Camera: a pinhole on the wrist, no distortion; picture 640 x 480 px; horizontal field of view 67.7 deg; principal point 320.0 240.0 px. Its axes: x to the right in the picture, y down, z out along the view. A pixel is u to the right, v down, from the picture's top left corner.
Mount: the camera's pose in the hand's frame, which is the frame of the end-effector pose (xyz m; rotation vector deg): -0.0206 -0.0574 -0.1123 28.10 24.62 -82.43
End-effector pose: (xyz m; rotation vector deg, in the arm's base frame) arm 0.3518 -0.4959 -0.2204 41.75 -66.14 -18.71
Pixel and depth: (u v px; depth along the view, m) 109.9 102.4 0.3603
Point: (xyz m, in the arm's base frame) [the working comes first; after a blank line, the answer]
In the camera's frame: -0.1587 -0.1039 0.3603

0.0685 -0.6055 -0.3559
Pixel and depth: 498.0 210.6 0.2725
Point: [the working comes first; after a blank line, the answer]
In the camera's frame: 0.1017 -0.0168 0.2725

0.3259 -0.7124 -0.4295
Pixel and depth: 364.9 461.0 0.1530
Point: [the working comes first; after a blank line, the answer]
In the camera's frame: 0.0144 0.0709 0.1530

0.3804 -0.6383 -0.2841
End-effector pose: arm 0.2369 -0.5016 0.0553 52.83 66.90 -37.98
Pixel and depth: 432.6 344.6 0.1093
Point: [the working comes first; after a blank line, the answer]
In the camera's frame: 0.0258 0.0240 0.1093

0.1060 -0.5384 0.0118
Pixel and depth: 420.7 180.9 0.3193
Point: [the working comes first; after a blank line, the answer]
In the camera's frame: 0.0674 -0.0396 0.3193

0.0273 -0.7440 0.0488
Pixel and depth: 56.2 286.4 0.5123
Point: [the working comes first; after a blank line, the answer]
In the camera's frame: -0.2833 0.0498 0.5123

0.3695 -0.9670 0.0859
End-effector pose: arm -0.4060 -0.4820 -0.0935 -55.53 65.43 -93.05
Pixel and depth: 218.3 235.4 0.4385
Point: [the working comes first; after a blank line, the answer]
In the camera's frame: -0.0935 -0.0042 0.4385

-0.1651 -0.4835 0.2002
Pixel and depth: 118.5 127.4 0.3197
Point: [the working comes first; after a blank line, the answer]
In the camera's frame: -0.1350 -0.0755 0.3197

-0.1959 -0.4101 0.0795
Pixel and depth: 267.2 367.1 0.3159
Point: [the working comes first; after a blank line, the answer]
In the camera's frame: -0.0350 0.0842 0.3159

-0.3062 -0.5455 0.1502
